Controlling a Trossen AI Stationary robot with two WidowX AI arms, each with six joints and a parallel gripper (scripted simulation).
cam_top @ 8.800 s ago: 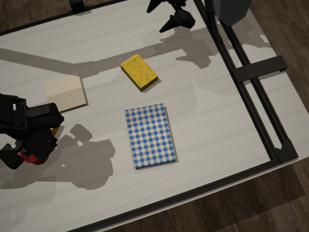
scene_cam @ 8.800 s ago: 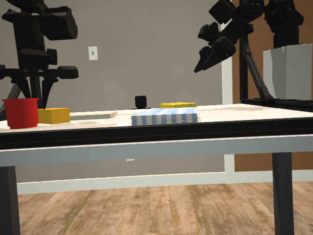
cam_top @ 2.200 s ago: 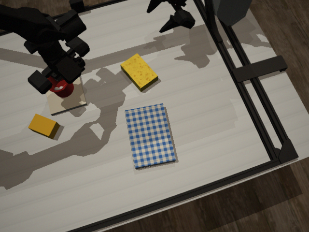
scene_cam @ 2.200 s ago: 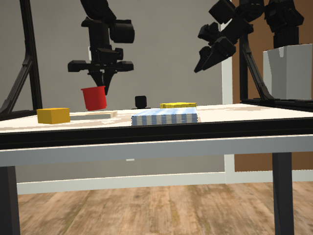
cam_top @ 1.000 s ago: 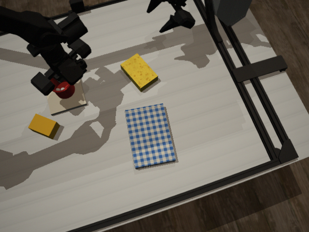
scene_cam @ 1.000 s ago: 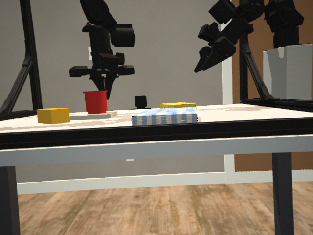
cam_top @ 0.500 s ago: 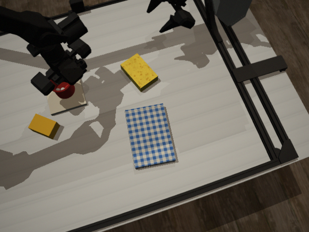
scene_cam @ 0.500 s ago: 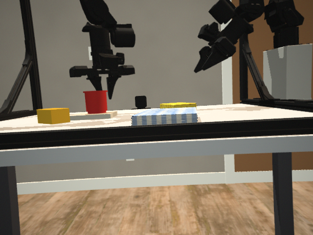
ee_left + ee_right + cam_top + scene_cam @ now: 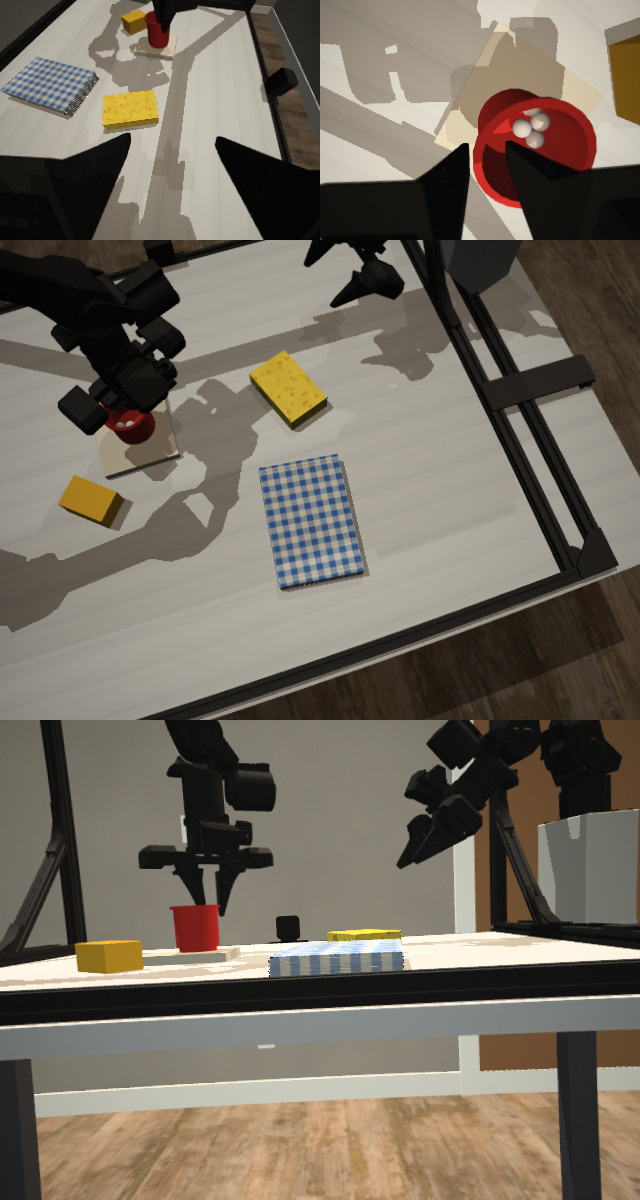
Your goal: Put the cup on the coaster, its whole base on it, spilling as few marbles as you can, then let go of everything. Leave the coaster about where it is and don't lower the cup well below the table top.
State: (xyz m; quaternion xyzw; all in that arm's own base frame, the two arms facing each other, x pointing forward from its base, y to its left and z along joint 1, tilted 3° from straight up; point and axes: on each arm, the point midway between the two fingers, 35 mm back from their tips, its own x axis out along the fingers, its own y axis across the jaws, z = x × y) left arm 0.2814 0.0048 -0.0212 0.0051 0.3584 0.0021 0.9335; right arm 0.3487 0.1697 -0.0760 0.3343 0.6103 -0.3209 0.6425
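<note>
Now: the red cup 1 cm ahead of my right hand, 2 cm to the right of it and 5 cm below it. The rest, counted from my right hand: beige square coaster 1 cm ahead, 3 cm to the right, 9 cm below; then yellow block 8 cm ahead, 14 cm to the right, 8 cm below.
</note>
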